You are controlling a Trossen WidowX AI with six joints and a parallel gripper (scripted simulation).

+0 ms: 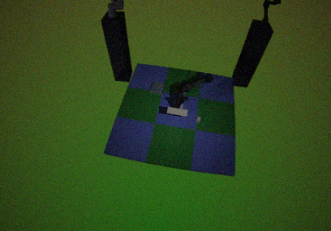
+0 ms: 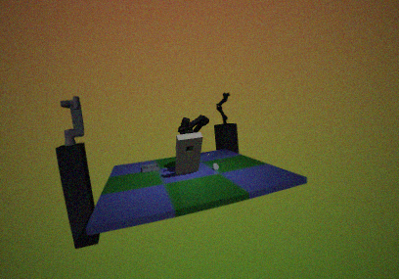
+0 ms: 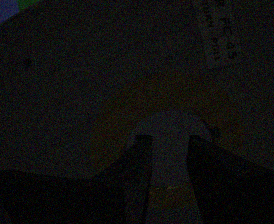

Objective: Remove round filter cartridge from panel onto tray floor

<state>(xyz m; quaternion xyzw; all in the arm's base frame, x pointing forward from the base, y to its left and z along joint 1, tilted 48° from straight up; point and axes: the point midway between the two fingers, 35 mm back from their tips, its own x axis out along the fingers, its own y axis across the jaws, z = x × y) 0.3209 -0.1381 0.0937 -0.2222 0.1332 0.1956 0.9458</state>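
Right now my gripper tip is 10 mm short of the round filter cartridge and 10 mm above it. From my gripper tip the other things lie so: grey service panel (80 mm below, 40 mm behind); grey tray (440 mm behind, 260 mm to the right, 240 mm below).
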